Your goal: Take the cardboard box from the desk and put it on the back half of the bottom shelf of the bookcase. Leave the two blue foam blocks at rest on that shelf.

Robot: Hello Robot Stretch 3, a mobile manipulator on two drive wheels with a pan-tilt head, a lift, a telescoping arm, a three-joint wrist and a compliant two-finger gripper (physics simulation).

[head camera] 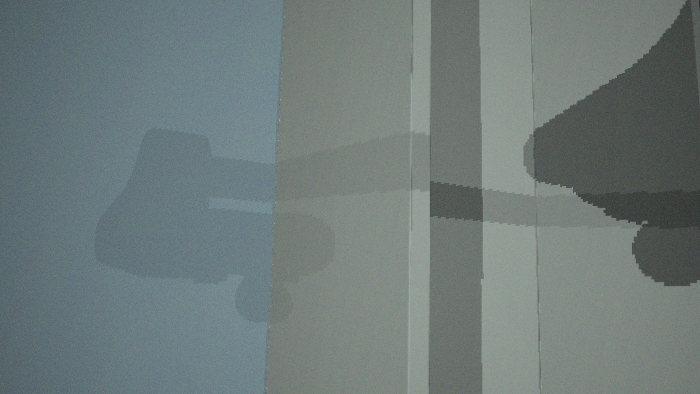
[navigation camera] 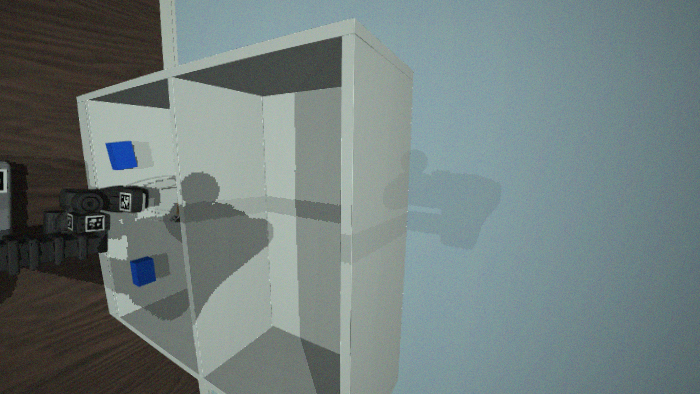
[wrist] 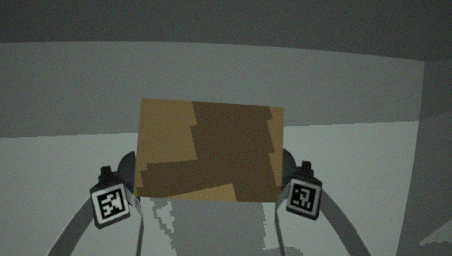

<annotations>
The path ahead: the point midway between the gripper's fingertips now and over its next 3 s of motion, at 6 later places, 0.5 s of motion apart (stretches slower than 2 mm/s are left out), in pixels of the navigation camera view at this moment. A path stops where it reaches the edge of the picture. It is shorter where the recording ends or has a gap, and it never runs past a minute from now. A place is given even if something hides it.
The gripper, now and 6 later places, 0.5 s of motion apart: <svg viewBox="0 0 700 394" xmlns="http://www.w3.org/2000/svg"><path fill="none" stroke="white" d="M194 198L198 198L210 198L224 197L228 197L231 197L233 197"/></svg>
</annotations>
